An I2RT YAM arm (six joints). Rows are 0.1 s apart.
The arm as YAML. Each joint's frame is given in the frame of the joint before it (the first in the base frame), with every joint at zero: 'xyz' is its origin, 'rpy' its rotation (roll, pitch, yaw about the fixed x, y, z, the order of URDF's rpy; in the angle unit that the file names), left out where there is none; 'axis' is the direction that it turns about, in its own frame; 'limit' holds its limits. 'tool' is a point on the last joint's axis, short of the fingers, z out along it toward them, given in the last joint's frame.
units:
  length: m
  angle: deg
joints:
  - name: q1
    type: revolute
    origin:
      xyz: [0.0, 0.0, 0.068]
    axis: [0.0, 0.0, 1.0]
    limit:
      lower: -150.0
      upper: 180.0
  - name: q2
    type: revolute
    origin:
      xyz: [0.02, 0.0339, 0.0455]
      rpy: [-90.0, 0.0, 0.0]
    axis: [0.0, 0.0, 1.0]
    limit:
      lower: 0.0
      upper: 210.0
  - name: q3
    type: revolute
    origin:
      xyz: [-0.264, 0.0, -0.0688]
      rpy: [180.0, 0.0, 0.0]
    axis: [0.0, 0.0, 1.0]
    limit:
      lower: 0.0
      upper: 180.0
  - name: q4
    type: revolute
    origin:
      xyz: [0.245, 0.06, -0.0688]
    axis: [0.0, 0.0, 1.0]
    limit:
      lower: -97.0
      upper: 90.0
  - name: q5
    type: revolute
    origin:
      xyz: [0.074, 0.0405, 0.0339]
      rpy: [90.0, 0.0, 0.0]
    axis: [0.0, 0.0, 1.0]
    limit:
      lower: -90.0
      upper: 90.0
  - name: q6
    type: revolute
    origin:
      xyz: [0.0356, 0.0, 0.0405]
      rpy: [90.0, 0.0, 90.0]
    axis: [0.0, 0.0, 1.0]
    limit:
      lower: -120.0
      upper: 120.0
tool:
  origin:
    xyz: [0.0, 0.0, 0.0]
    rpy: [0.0, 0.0, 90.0]
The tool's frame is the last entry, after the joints.
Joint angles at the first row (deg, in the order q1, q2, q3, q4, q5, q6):
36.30 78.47 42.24 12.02 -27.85 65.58
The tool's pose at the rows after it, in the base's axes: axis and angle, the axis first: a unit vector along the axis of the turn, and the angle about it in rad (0 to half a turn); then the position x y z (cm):
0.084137, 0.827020, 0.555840, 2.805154, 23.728, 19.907, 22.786
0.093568, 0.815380, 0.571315, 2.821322, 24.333, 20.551, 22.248
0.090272, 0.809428, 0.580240, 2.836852, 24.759, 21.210, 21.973
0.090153, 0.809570, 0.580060, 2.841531, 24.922, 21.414, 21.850
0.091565, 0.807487, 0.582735, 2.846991, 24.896, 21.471, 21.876
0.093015, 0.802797, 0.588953, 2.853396, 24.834, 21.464, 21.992
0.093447, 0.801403, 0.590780, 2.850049, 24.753, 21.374, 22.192
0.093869, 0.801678, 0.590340, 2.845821, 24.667, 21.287, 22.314
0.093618, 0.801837, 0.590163, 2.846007, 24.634, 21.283, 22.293
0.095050, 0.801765, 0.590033, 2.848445, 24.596, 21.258, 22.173
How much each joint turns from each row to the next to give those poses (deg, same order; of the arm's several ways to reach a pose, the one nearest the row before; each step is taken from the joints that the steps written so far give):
0.57 3.56 1.18 3.64 -0.46 1.88
0.22 2.76 0.14 4.62 -0.58 2.82
0.39 2.16 0.80 2.36 -0.90 1.04
0.10 0.72 0.42 0.19 -0.10 0.11
0.09 0.04 -0.04 0.41 -0.16 0.57
0.02 -0.16 -0.24 0.91 -0.41 0.92
-0.04 -0.49 -0.10 -0.04 0.07 0.14
0.00 -0.44 -0.10 -0.31 0.22 -0.11
0.03 -0.04 -0.08 0.01 0.01 -0.02
0.00 0.04 -0.25 0.24 0.01 0.18

